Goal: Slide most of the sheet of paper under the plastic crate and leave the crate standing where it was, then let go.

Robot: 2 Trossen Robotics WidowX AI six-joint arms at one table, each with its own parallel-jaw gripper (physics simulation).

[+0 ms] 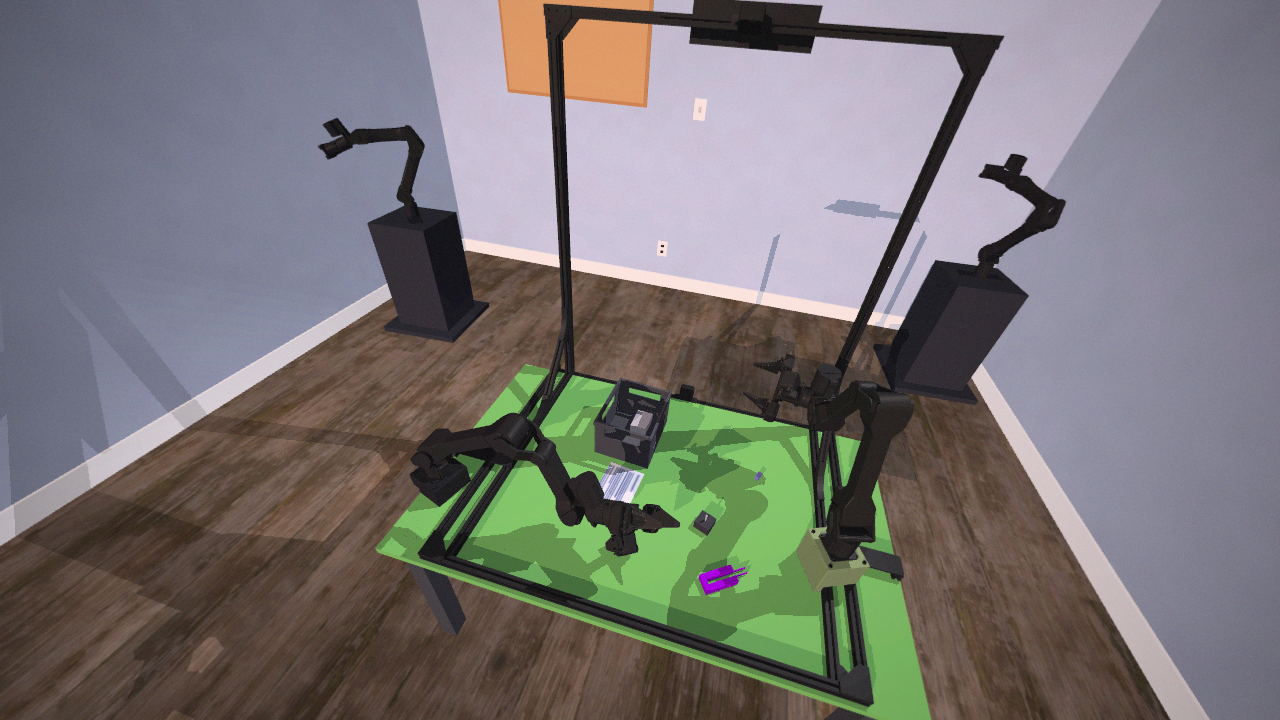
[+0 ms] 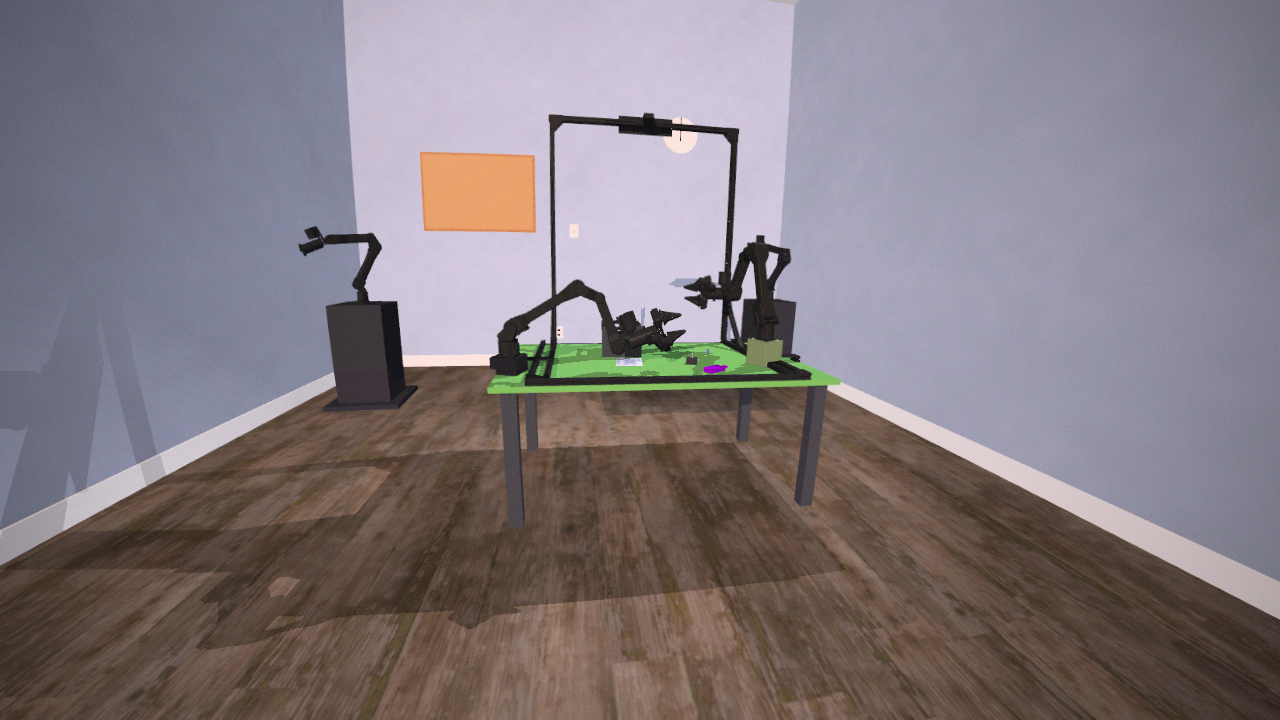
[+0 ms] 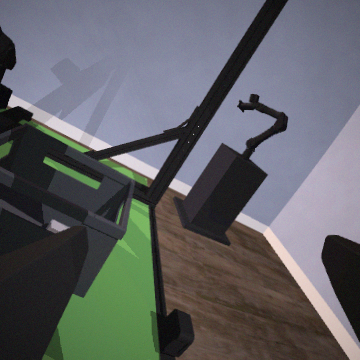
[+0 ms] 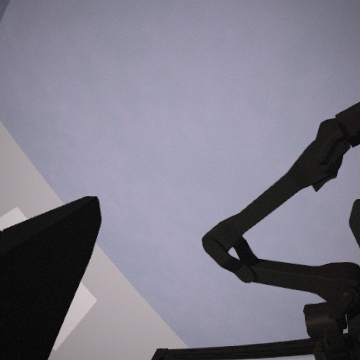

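The dark grey plastic crate (image 1: 619, 443) (image 3: 97, 250) stands upright toward the back left of the table, with a pale block (image 1: 641, 420) inside. The striped white sheet of paper (image 1: 623, 481) (image 2: 629, 362) lies flat in front of it, its far edge close to the crate's base; whether any of it is underneath I cannot tell. My left gripper (image 1: 753, 380) (image 2: 687, 293) (image 3: 206, 242) is open and empty, high above the back right of the table. My right gripper (image 2: 682, 324) is open and empty above the table, in front of the paper and to its right.
A small dark block (image 1: 704, 522) and a purple object (image 1: 718, 579) (image 2: 714, 368) lie right of the paper. A tiny bluish thing (image 1: 758, 475) lies farther back. A black frame (image 1: 563, 197) (image 2: 553, 232) rises around the green table (image 1: 501, 582), near the crate.
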